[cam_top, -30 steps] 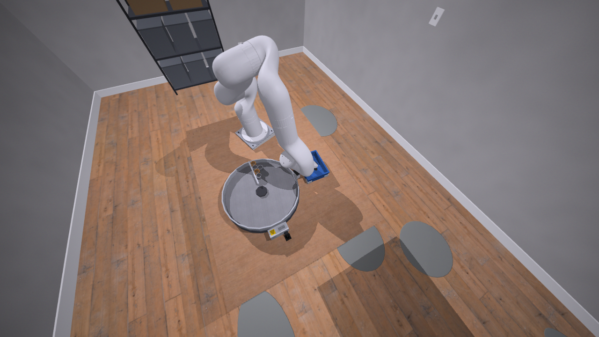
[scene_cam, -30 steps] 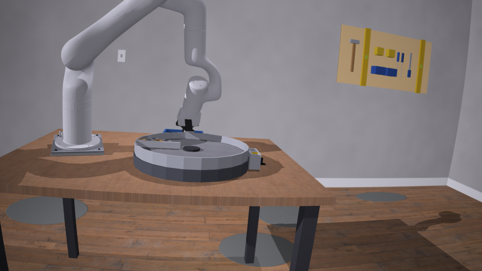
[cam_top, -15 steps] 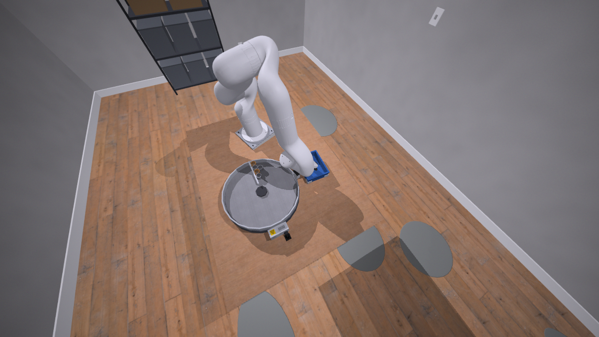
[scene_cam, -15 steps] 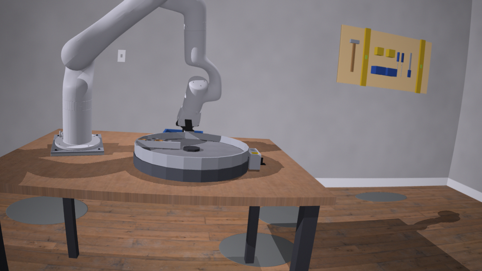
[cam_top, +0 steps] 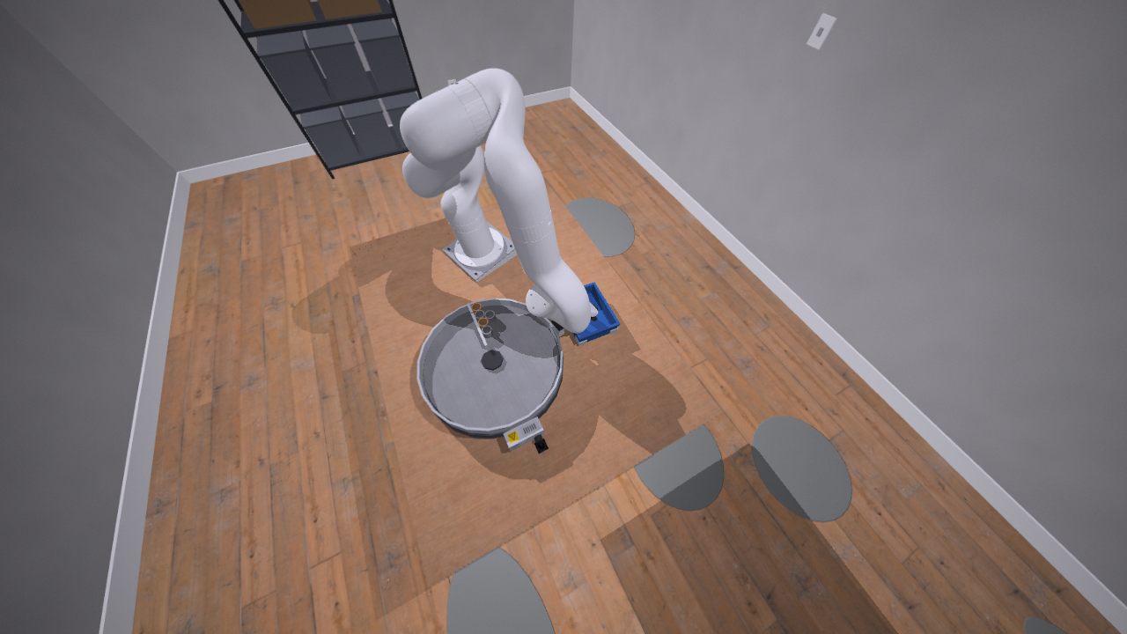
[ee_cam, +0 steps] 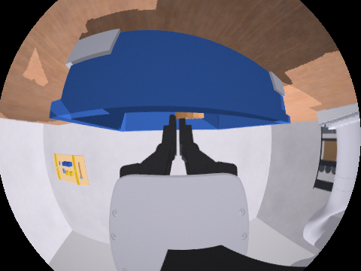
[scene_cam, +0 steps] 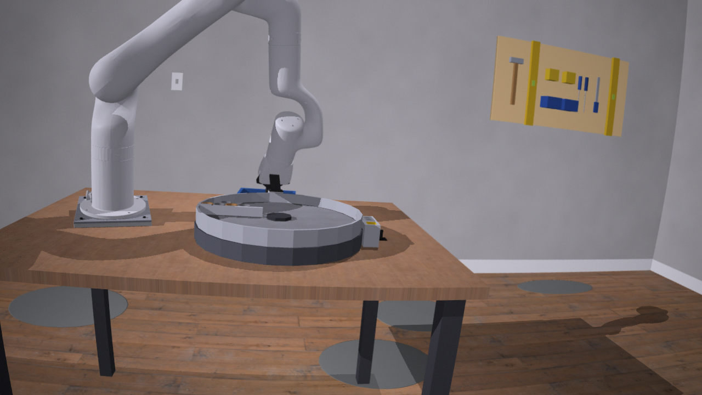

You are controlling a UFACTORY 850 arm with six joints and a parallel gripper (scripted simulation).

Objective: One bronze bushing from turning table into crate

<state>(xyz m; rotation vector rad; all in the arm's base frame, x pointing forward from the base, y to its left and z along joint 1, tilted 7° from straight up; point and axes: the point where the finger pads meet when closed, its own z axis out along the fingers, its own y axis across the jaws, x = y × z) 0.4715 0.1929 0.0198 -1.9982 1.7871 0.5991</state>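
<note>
Now: the blue crate 4 cm below my hand and 1 cm behind it. From my hand the other things lie so: turning table 36 cm to the right, 1 cm below, 1 cm behind.
</note>
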